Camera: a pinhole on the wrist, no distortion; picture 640 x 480 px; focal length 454.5 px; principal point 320.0 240.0 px. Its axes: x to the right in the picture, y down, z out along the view. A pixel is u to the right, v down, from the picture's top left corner.
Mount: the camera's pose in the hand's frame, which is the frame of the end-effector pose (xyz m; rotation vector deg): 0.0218 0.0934 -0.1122 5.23 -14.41 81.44
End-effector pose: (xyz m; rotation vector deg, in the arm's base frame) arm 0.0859 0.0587 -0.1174 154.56 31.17 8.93
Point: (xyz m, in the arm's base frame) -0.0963 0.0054 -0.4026
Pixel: 146.3 402.5
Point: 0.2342 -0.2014 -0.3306
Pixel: 541.8 208.0
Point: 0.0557 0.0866 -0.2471
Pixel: 89.1 233.6
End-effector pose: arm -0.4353 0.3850 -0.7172 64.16 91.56 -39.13
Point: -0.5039 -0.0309 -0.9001
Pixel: 142.2 147.8
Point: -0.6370 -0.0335 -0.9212
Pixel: 25.9 110.5
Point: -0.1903 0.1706 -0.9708
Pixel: 465.9 61.9
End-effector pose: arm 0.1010 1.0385 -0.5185 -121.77 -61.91 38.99
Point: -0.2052 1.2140 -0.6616
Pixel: 224.4 185.8
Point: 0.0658 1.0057 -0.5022
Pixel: 43.1 375.7
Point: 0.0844 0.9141 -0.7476
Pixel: outside the picture
